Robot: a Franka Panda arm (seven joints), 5 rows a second.
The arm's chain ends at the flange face. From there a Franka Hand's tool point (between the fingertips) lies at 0.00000 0.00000 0.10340 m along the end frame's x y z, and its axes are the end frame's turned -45 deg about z.
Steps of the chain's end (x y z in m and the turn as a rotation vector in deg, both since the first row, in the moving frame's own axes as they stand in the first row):
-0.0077 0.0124 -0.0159 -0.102 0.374 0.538
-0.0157 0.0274 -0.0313 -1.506 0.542 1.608
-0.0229 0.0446 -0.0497 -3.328 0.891 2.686
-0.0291 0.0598 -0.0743 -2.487 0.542 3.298
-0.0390 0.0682 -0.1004 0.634 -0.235 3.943
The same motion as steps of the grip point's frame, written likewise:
-0.0139 0.0039 -0.0159 -0.337 0.192 0.538
-0.0317 0.0109 -0.0313 -1.448 -0.682 1.608
-0.0510 0.0206 -0.0499 -2.983 -1.723 2.686
-0.0655 0.0255 -0.0744 -2.142 -1.375 3.298
-0.0753 0.0196 -0.1004 0.614 0.282 3.943

